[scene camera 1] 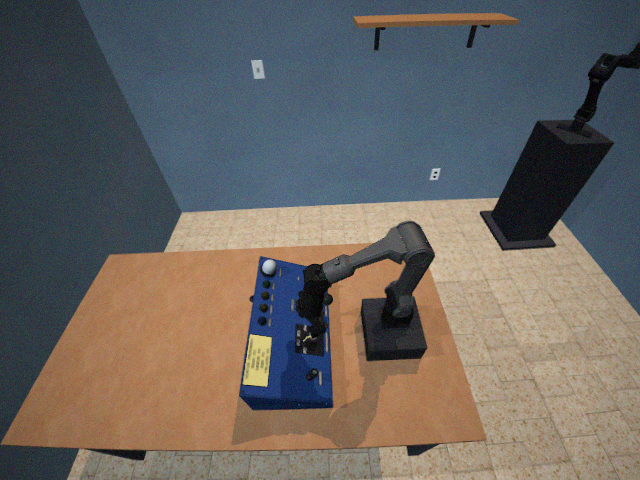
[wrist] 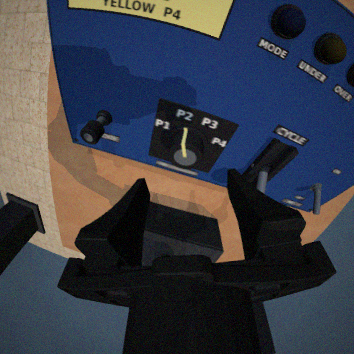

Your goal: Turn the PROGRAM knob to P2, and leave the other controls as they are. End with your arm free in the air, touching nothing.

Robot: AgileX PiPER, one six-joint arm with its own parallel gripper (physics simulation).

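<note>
The PROGRAM knob (scene camera 1: 308,338) (wrist: 185,156) is a black knob with a pale yellow pointer line, on a black plate marked P1 to P4. In the wrist view its line points up at the P2 label (wrist: 184,115). The knob sits on the sloped blue panel (scene camera 1: 281,330) (wrist: 125,60). My gripper (scene camera 1: 318,330) (wrist: 186,182) is open, with nothing between its fingers. It hangs above the panel, back from the knob. In the wrist view, both fingertips are apart from the knob and below it in the picture.
A black lever-like control (scene camera 1: 312,374) (wrist: 95,127) stands to one side of the knob. On the other side are the CYCLE control (wrist: 272,159) and a small metal toggle (wrist: 317,199). The MODE knob (wrist: 288,21), a yellow note (scene camera 1: 256,360) and a white dome (scene camera 1: 268,267) are farther across.
</note>
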